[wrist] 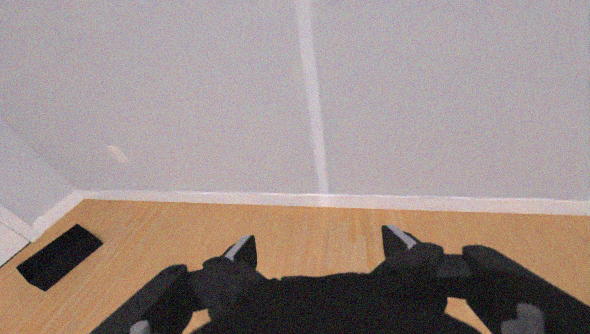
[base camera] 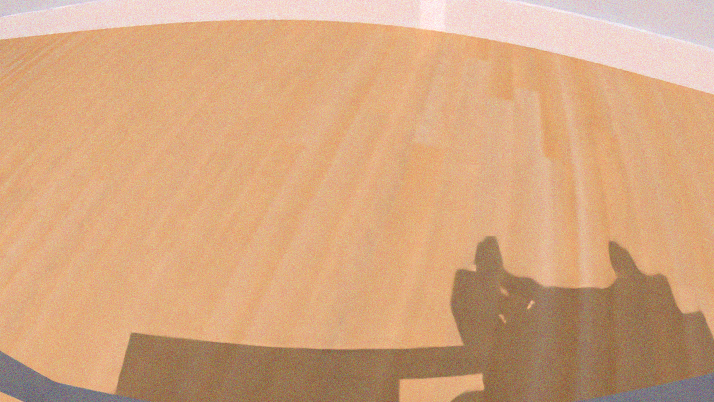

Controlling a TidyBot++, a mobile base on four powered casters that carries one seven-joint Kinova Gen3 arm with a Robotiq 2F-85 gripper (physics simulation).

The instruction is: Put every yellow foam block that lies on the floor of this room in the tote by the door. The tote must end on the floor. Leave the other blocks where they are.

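Frame: origin at the arm's base, x right, y ahead, z up, level; millimetres.
Seen in the pictures: gripper, fingertip midpoint: (wrist: 317, 244).
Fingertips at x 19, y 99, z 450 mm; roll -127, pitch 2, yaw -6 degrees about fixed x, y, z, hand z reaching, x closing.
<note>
A point is followed by its place in that frame.
A black box-shaped thing (wrist: 60, 257) @[y 869, x -1464, z -397 mm], which looks like the tote, stands on the floor at the left of the wrist view, near the room's corner and the white door at the left edge. Its inside cannot be made out. My gripper (wrist: 317, 244) @[y 99, x 19, z 450 mm] is open, with no thing between its fingertips, and points toward the wall above the floor. The tote is to the left of the gripper and apart from it. No yellow foam block shows in either view.
A grey wall (wrist: 200, 100) @[y 1030, x -363, z 277 mm] with a white baseboard (wrist: 450, 202) @[y 696, x 706, z -334 mm] (base camera: 300, 10) @[y 953, x -153, z -373 mm] runs across ahead. A bit of the white door (wrist: 10, 240) @[y 993, x -1803, z -303 mm] shows at the left edge. The shadow of the arm and gripper falls on the wooden floor (base camera: 250, 175) @[y 464, x -156, z -397 mm] in the base camera view.
</note>
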